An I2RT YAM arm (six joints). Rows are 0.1 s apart.
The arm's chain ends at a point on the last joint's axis. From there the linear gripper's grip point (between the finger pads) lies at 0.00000 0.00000 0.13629 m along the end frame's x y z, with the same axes.
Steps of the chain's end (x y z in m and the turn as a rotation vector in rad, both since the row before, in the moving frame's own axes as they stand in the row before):
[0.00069 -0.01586 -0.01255 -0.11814 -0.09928 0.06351]
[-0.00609 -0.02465 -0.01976 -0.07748 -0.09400 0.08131]
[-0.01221 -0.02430 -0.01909 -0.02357 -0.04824 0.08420]
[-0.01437 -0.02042 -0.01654 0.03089 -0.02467 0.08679]
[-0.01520 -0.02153 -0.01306 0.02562 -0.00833 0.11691]
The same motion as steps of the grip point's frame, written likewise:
[-0.01329 -0.00026 -0.01417 -0.11814 -0.09928 0.06351]
[-0.01928 -0.01465 -0.02077 -0.07748 -0.09400 0.08131]
[-0.01891 -0.02137 -0.01929 -0.02357 -0.04824 0.08420]
[-0.01754 -0.02477 -0.01665 0.03089 -0.02467 0.08679]
[-0.01613 -0.02508 -0.01311 0.02562 -0.00833 0.11691]

